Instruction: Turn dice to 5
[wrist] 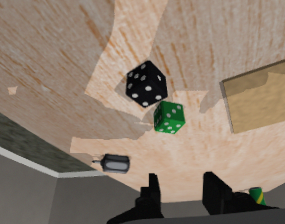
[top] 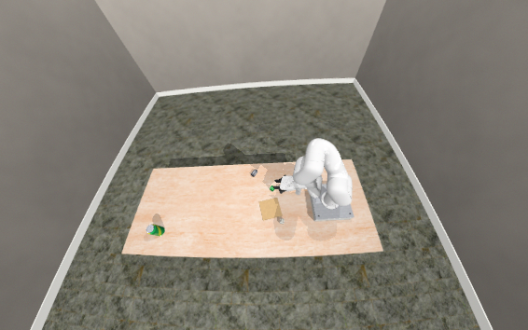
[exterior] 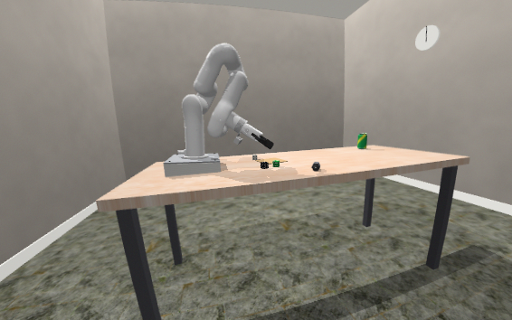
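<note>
The green die is 3 cm ahead of my hand, 1 cm to the right of it and 10 cm below it. The rest, counted from my hand: dark tool 19 cm ahead, 13 cm to the right, 10 cm below; then tan mat 3 cm ahead, 15 cm to the left, 11 cm below; then black die 3 cm behind, 2 cm to the right, 10 cm below.
</note>
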